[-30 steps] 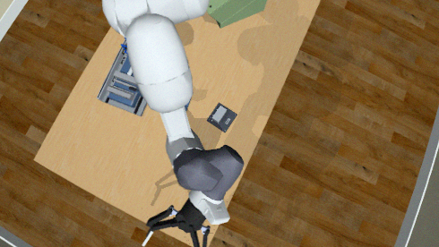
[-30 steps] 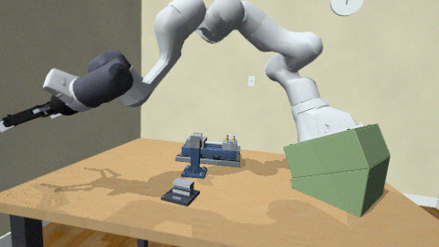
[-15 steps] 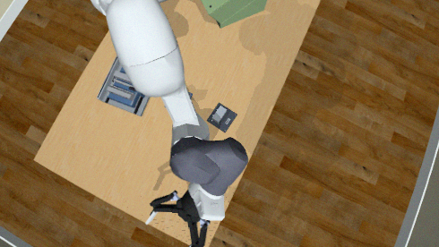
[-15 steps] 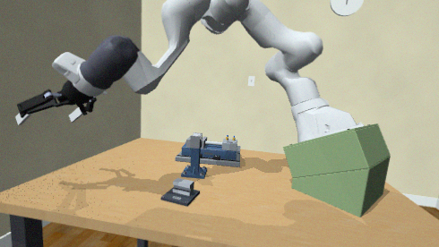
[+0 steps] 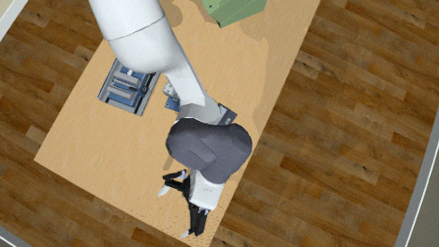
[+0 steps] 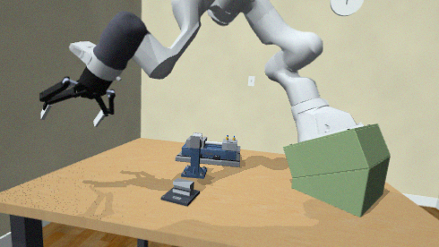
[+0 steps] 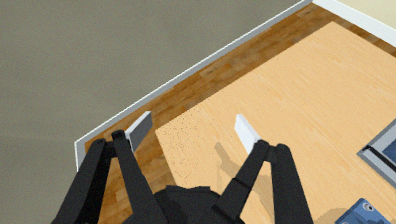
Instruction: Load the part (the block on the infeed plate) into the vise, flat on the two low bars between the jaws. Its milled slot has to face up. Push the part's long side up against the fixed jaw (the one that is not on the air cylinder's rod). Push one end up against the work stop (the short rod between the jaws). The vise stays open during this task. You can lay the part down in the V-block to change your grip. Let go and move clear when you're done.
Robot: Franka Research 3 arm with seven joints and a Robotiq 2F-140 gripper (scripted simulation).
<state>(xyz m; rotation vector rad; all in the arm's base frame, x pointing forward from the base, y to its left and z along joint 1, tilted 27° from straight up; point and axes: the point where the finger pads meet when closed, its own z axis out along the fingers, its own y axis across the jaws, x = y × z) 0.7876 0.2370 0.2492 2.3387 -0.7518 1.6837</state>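
Right now the grey part is 38 cm behind my hand, 3 cm to the left of it and 19 cm below it. From my hand the other things lie so: vise 43 cm behind, 36 cm to the right, 18 cm below; dark work stop rod 35 cm behind, 32 cm to the right, 13 cm below; grey air cylinder 52 cm behind, 36 cm to the right, 14 cm below.
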